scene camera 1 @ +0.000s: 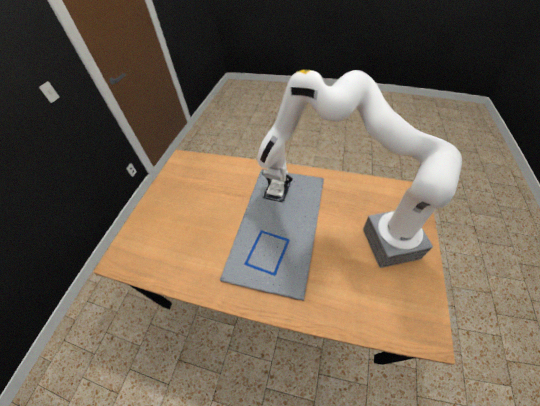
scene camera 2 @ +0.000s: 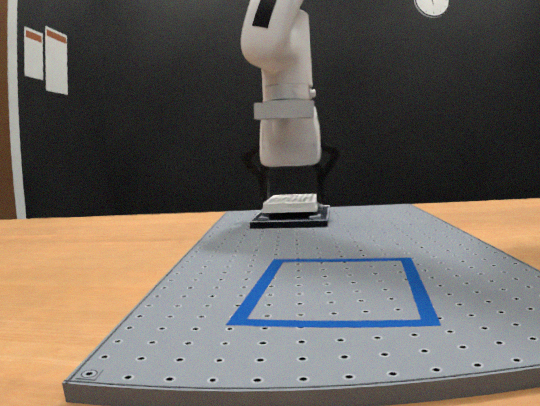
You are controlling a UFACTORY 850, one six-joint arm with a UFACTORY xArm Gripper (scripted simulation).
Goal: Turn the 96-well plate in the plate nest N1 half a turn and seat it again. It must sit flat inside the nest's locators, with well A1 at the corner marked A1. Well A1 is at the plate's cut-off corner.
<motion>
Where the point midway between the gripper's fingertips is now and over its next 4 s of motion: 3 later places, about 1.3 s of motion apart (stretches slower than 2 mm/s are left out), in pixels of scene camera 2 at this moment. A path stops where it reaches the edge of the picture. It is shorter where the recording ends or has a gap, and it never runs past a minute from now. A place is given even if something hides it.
My gripper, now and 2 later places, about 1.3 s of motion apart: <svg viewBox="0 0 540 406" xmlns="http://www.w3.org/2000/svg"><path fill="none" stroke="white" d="M292 202L292 205L291 184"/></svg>
</motion>
